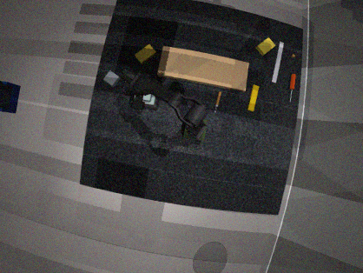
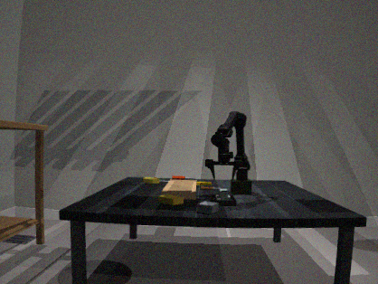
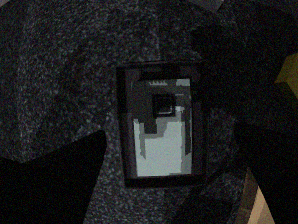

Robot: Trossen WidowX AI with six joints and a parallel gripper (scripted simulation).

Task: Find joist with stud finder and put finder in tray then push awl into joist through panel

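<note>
My gripper tip is 420 mm to the left of the awl, 110 mm above it and 100 mm short of it. From my gripper tip the other things lie so: grey block (220 mm to the left, 100 mm below, 50 mm ahead); then dark grey stud finder (70 mm below); then dark tray (100 mm below, 10 mm to the right).
</note>
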